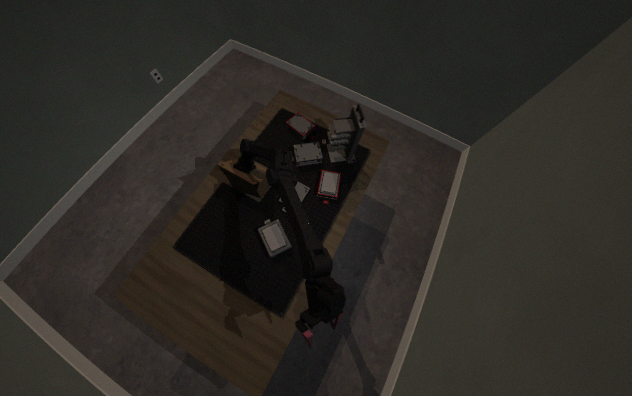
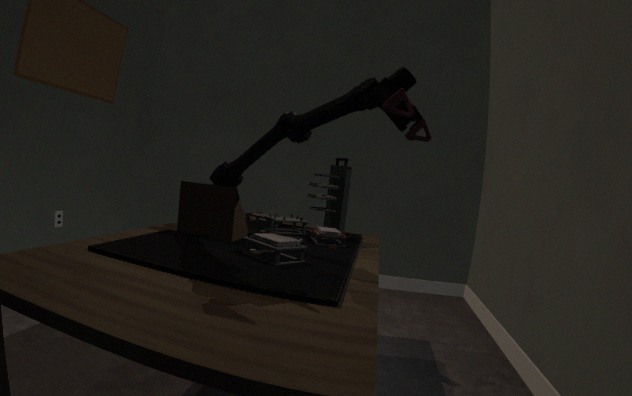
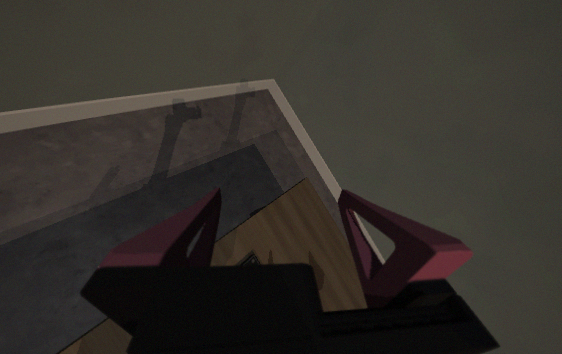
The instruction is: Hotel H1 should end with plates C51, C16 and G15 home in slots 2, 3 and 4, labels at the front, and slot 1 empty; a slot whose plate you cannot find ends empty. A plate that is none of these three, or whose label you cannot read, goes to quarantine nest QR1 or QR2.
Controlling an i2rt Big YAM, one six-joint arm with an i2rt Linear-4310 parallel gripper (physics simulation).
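Observation:
The hotel, a dark upright tower with several light shelves, stands at the back right of the mat. Which slots hold plates, I cannot tell. A pale plate sits on a red-edged nest right of the arm. A red-edged nest with a pale top lies at the back. A white plate sits on a grey raised nest nearer the front. No label is readable. My gripper is open and empty, high up past the table's edge, far from the plates.
A grey raised stand with pegs stands between the arm base and the hotel. A pale flat piece is partly hidden under the arm. The black mat lies on the wooden table. The room is dim.

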